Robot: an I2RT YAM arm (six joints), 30 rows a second.
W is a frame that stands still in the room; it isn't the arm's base.
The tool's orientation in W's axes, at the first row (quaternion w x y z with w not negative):
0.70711, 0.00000, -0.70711, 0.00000
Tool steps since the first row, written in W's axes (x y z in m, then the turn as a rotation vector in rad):
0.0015, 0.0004, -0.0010, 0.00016, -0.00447, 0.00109
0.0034, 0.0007, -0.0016, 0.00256, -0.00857, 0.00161
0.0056, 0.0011, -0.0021, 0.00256, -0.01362, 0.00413
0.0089, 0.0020, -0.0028, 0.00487, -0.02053, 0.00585
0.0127, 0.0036, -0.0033, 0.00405, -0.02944, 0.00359
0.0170, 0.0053, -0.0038, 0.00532, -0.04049, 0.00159
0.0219, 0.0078, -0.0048, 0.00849, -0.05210, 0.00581
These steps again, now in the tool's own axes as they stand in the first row. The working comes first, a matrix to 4 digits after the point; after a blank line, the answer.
The tool's axes in the first row as the columns of a matrix, in W's axes (used below as rounded here):
0.0000, 0.0000, -1.0000
0.0000, 1.0000, 0.0000
1.0000, 0.0000, 0.0000

-0.0010, 0.0004, -0.0015, 0.00109, -0.00447, -0.00016
-0.0016, 0.0007, -0.0034, 0.00161, -0.00857, -0.00256
-0.0021, 0.0011, -0.0056, 0.00413, -0.01362, -0.00256
-0.0028, 0.0020, -0.0089, 0.00585, -0.02053, -0.00487
-0.0033, 0.0036, -0.0127, 0.00359, -0.02944, -0.00405
-0.0038, 0.0053, -0.0170, 0.00159, -0.04049, -0.00532
-0.0048, 0.0078, -0.0219, 0.00581, -0.05210, -0.00849

